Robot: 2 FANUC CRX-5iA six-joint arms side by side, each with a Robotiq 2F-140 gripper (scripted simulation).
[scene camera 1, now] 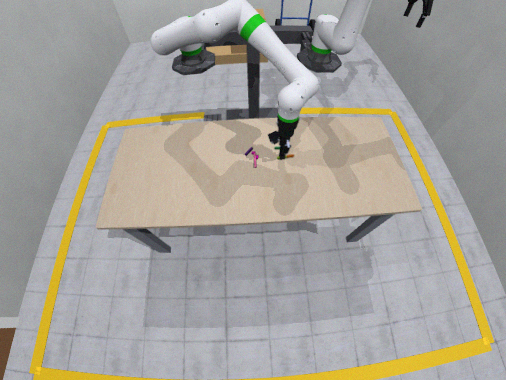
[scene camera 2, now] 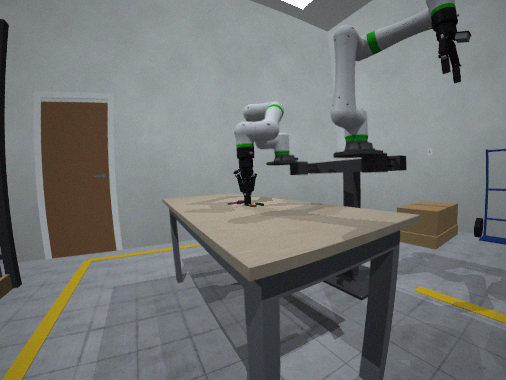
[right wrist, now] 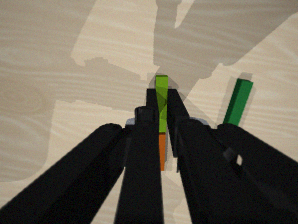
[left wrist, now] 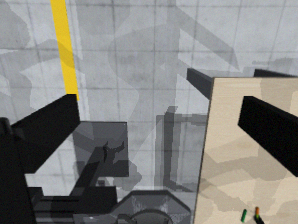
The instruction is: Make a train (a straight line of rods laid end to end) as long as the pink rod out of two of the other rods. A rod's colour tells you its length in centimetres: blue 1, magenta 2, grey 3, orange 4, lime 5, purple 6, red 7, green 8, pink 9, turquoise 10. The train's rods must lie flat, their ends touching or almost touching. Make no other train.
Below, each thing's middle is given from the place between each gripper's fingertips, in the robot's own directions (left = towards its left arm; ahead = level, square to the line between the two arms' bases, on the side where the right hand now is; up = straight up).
I see my right gripper 70 mm past the green rod (right wrist: pixel 242 89), 10 mm to the right of it and 30 mm above it.
My left gripper (scene camera 2: pixel 452 77) is now 76 cm to the left of the green rod, 54 cm above it and 52 cm short of it.
